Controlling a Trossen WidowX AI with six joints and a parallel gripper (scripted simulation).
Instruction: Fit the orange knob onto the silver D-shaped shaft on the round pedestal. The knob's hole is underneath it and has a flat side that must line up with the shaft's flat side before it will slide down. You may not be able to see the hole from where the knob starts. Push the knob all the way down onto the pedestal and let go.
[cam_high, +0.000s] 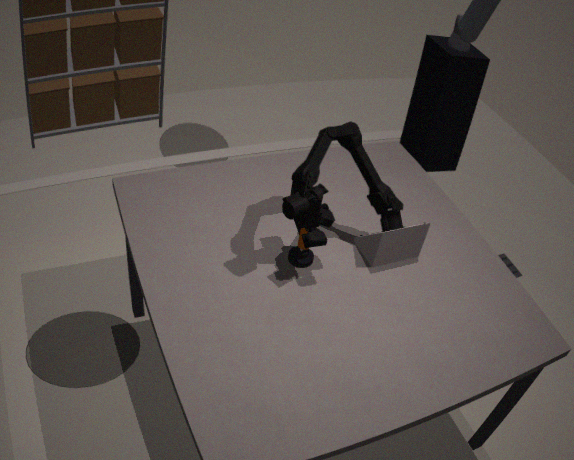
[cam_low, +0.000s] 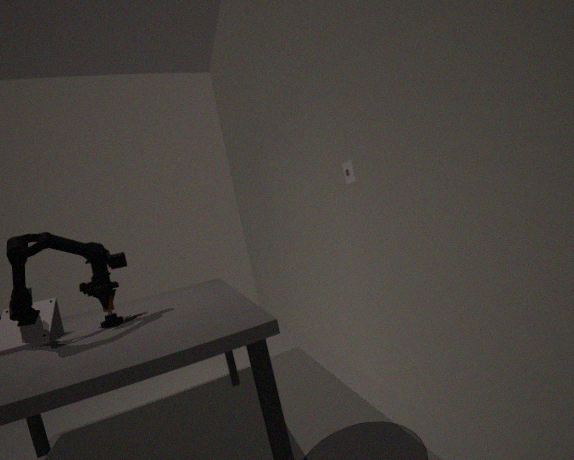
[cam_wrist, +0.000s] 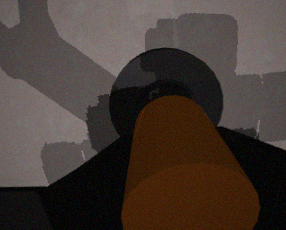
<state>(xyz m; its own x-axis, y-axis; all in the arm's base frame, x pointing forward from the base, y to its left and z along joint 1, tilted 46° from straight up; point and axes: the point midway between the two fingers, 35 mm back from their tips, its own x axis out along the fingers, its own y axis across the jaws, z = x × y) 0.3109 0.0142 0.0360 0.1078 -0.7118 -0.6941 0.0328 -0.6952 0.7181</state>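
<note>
My gripper tip is now 3 cm below the orange knob. Also, from my gripper tip: round black pedestal (4 cm below).
</note>
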